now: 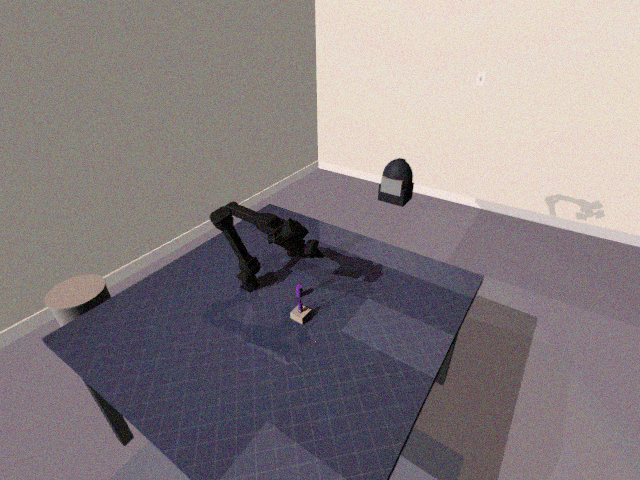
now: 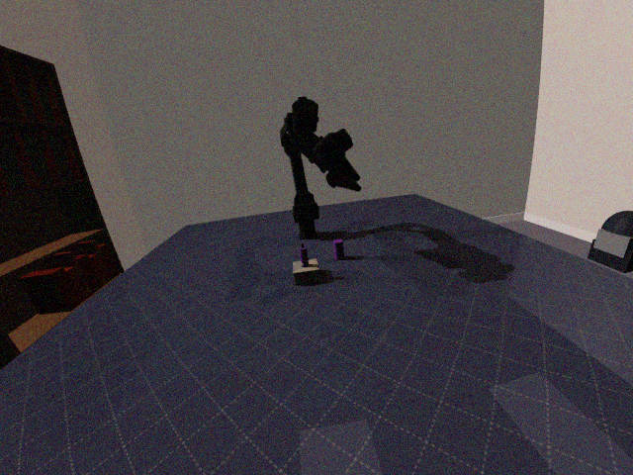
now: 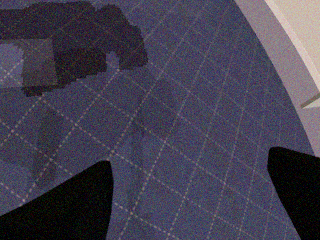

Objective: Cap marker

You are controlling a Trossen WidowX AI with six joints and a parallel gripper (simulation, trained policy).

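My gripper tip is 70 mm past the purple cap, 50 mm to the left of it and 180 mm above it.
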